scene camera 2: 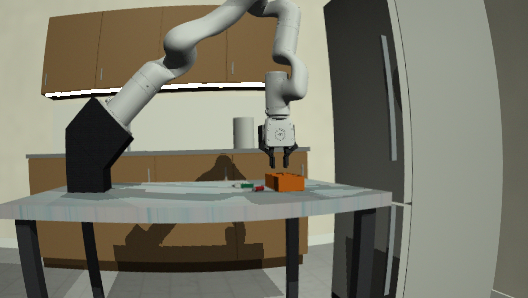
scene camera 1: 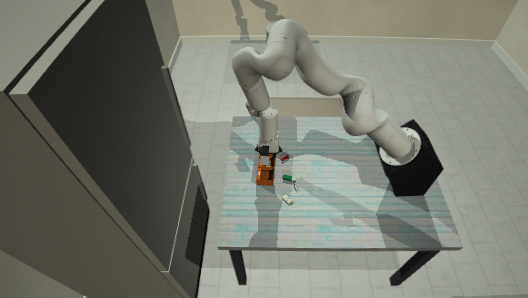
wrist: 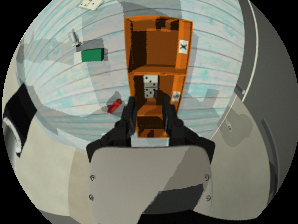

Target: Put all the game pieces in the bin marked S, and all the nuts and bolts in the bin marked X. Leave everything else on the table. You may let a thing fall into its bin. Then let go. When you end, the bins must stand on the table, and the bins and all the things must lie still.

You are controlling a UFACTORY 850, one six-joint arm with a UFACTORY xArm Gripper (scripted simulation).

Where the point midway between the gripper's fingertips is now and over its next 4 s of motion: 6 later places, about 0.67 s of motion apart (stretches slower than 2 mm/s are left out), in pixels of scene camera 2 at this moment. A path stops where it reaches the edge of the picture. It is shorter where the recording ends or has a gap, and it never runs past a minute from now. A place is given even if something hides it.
My gripper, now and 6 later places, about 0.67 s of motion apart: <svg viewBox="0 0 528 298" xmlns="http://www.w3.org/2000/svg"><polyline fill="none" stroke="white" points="279,168 253,167 240,166 242,167 242,178 242,183 242,178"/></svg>
